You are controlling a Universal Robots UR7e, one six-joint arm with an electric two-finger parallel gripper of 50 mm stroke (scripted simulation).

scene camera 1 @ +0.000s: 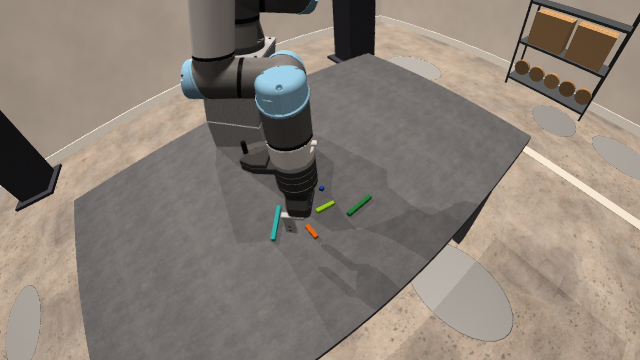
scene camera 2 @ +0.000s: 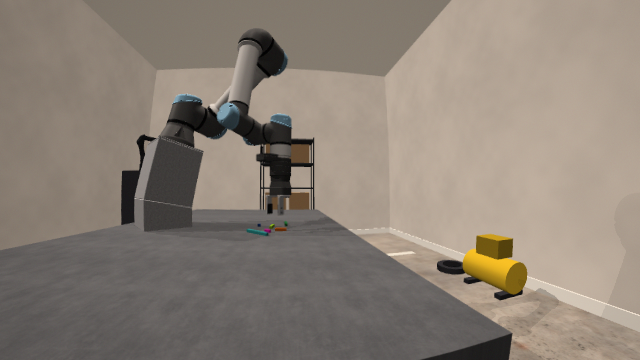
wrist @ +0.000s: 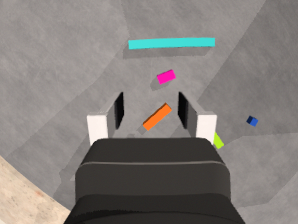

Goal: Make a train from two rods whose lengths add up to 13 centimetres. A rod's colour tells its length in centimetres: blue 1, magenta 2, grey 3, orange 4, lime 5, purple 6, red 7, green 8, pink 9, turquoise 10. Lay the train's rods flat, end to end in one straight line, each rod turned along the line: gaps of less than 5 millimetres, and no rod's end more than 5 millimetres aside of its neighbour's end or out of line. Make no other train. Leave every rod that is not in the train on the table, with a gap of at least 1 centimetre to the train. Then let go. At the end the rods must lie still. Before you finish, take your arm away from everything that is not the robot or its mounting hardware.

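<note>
Gripper (scene camera 1: 293, 220), (scene camera 2: 274, 214), (wrist: 150, 103) visible. Turquoise rod (wrist: 168, 42) visible.
</note>
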